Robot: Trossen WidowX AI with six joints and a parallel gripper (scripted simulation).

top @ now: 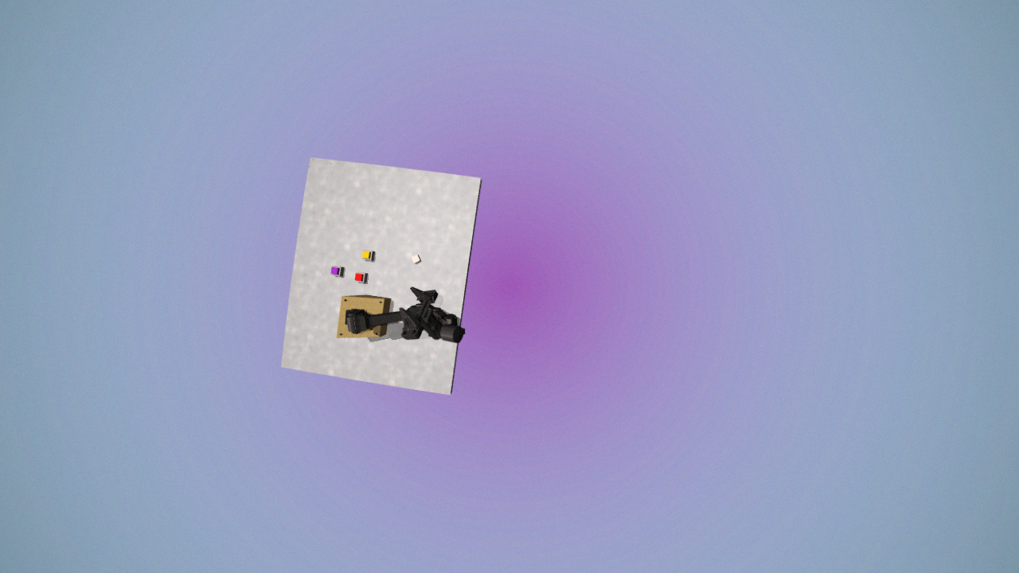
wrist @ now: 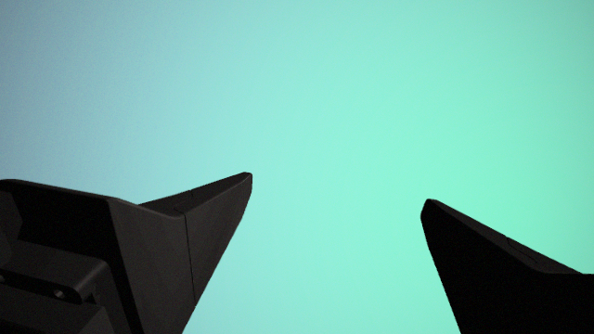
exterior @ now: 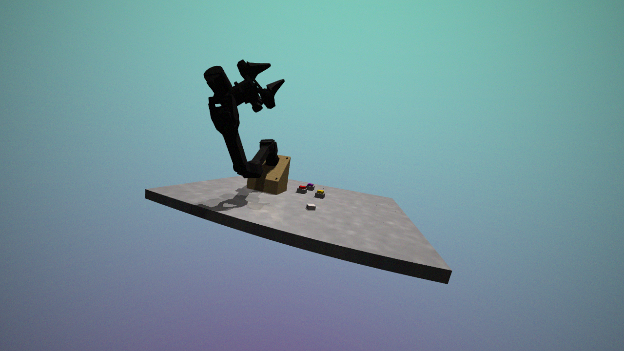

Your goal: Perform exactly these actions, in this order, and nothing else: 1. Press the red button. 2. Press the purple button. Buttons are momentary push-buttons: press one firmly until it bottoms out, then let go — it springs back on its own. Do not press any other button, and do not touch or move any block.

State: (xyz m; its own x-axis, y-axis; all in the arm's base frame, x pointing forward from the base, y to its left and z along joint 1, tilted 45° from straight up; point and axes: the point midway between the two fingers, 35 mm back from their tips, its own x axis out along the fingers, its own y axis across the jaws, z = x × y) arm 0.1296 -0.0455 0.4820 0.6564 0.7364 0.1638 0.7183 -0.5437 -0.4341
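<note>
Now: gripper tip 4 cm short of the red button, 42 cm to the right of it and 46 cm above it. Also, from my gripper tip: purple button 6 cm ahead, 55 cm to the left, 46 cm below; yellow button 15 cm ahead, 40 cm to the left, 46 cm below; small white block 15 cm ahead, 16 cm to the left, 49 cm below.
</note>
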